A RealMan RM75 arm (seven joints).
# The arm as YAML. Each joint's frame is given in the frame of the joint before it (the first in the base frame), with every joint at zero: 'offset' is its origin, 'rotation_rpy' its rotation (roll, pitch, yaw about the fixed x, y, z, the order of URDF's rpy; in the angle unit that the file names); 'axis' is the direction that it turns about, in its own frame. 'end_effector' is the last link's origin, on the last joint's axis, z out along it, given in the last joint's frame.
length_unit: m
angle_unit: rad
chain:
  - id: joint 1
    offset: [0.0, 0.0, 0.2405]
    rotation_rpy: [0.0, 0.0, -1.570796]
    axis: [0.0, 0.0, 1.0]
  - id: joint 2
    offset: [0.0, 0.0, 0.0]
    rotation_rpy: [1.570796, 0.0, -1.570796]
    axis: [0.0, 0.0, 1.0]
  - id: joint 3
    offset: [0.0, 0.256, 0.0]
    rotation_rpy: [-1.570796, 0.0, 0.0]
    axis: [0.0, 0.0, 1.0]
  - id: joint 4
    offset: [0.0, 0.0, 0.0]
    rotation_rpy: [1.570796, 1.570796, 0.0]
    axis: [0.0, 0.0, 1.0]
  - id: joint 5
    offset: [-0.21, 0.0, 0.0]
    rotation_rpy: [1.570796, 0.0, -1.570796]
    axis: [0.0, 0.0, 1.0]
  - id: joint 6
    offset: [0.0, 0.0, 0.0]
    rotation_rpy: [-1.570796, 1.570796, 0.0]
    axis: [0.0, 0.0, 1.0]
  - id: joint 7
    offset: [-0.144, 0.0, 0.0]
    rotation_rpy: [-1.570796, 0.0, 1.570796]
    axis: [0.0, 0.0, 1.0]
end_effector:
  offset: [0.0, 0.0, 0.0]
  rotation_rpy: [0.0, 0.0, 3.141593]
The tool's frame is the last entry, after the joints.
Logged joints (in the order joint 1, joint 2, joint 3, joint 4, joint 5, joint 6, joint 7), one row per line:
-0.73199 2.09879 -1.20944 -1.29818 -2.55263 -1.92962 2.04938
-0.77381 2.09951 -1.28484 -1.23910 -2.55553 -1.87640 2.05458
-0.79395 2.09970 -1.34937 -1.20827 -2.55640 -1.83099 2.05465
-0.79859 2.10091 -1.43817 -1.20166 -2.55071 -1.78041 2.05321
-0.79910 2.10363 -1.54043 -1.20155 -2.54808 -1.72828 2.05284
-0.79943 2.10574 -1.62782 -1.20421 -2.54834 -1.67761 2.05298
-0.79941 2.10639 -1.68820 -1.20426 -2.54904 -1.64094 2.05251
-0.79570 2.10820 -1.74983 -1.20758 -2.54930 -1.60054 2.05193
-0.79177 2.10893 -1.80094 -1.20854 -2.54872 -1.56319 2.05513
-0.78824 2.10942 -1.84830 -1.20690 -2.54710 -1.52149 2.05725
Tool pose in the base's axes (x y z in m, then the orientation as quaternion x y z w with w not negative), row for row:
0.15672 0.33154 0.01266 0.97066 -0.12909 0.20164 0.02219
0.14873 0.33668 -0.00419 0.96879 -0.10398 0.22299 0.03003
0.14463 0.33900 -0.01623 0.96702 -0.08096 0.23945 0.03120
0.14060 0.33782 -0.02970 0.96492 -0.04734 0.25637 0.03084
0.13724 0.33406 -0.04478 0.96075 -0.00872 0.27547 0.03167
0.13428 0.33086 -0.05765 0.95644 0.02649 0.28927 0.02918
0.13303 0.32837 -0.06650 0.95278 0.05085 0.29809 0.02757
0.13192 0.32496 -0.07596 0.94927 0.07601 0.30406 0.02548
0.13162 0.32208 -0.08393 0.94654 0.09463 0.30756 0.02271
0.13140 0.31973 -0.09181 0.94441 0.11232 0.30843 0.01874
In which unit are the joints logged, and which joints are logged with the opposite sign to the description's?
The joints are logged in radians. Opposite sign: joint 1.
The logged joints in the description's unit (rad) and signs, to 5 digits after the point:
0.73199 2.09879 -1.20944 -1.29818 -2.55263 -1.92962 2.04938
0.77381 2.09951 -1.28484 -1.23910 -2.55553 -1.87640 2.05458
0.79395 2.09970 -1.34937 -1.20827 -2.55640 -1.83099 2.05465
0.79859 2.10091 -1.43817 -1.20166 -2.55071 -1.78041 2.05321
0.79910 2.10363 -1.54043 -1.20155 -2.54808 -1.72828 2.05284
0.79943 2.10574 -1.62782 -1.20421 -2.54834 -1.67761 2.05298
0.79941 2.10639 -1.68820 -1.20426 -2.54904 -1.64094 2.05251
0.79570 2.10820 -1.74983 -1.20758 -2.54930 -1.60054 2.05193
0.79177 2.10893 -1.80094 -1.20854 -2.54872 -1.56319 2.05513
0.78824 2.10942 -1.84830 -1.20690 -2.54710 -1.52149 2.05725

